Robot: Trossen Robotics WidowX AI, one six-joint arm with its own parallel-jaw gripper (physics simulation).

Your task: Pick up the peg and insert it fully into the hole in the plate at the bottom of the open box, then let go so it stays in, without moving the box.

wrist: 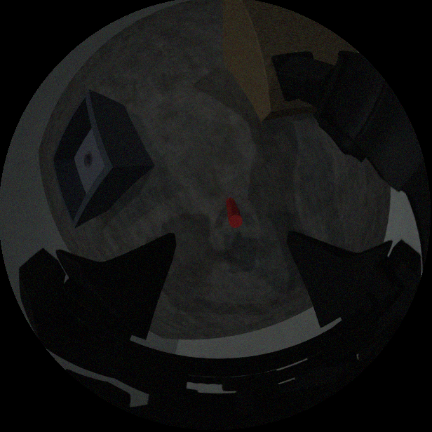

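Note:
The red peg stands on the table near the middle of the wrist view, its round end facing the camera. My gripper is open, with one dark finger on each side of the view. The peg shows in the gap between the fingertips, slightly above the line that joins them, and neither finger appears to touch it. How high the fingers are above it is hard to tell. The dark blue open box is at the left. The pale plate at its bottom has a dark round hole.
A tan block-like object stands at the top, right of centre. A dark arm-like shape covers part of the upper right. The grey mottled round table lies below, with a pale floor beyond its edge.

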